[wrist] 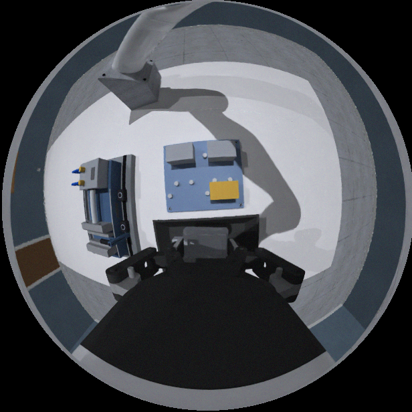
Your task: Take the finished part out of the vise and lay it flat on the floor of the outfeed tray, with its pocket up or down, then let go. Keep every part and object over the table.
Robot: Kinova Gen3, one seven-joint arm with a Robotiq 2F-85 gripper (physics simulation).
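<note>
My gripper (205, 245) is shut on the grey finished part, a rectangular block with rounded corners. The part (206, 236) is held between the fingertips at the lower middle of the wrist view, in front of the black outfeed tray (247, 229). The height of the part above the tray floor cannot be judged, and the part and gripper hide the tray's middle and near side. A small grey shape shows beside the left fingertip, partly hidden. The vise (115, 200) stands at the left, and no part shows between its grey jaws.
A blue plate (185, 196) lies beyond the tray, with white pegs, two grey blocks (180, 153) (221, 151) and a yellow block (224, 190). Blue-and-yellow fittings (77, 183) stick out of the vise's left side. A grey pedestal (135, 89) with a curved arm stands at the upper left.
</note>
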